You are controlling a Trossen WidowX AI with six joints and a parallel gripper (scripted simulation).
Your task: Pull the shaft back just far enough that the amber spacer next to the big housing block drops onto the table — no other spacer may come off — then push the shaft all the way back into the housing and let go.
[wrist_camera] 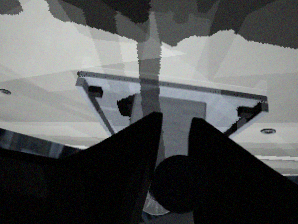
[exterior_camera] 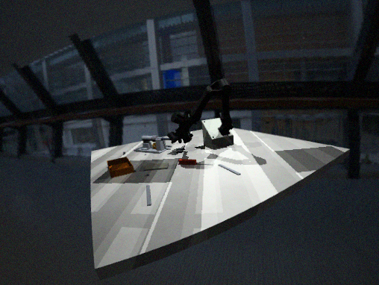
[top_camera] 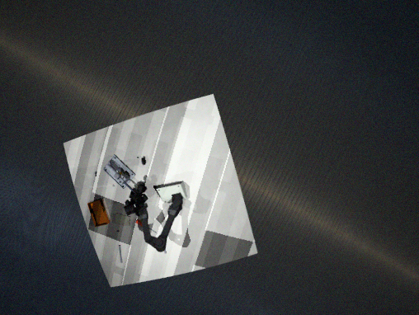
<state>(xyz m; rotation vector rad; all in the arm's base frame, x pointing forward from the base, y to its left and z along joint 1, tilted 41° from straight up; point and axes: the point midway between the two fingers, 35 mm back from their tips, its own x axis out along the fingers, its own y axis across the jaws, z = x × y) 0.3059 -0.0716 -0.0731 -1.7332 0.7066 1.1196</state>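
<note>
My gripper tip is now 50 mm to the left of the thin shaft, 40 mm short of it and 30 mm below it. The rest, counted from my gripper tip: cream card (220 mm to the left, 180 mm ahead, 50 mm below); dark object (180 mm to the right, 120 mm behind, 30 mm below); spacer (130 mm to the right, 90 mm ahead, 30 mm below).
</note>
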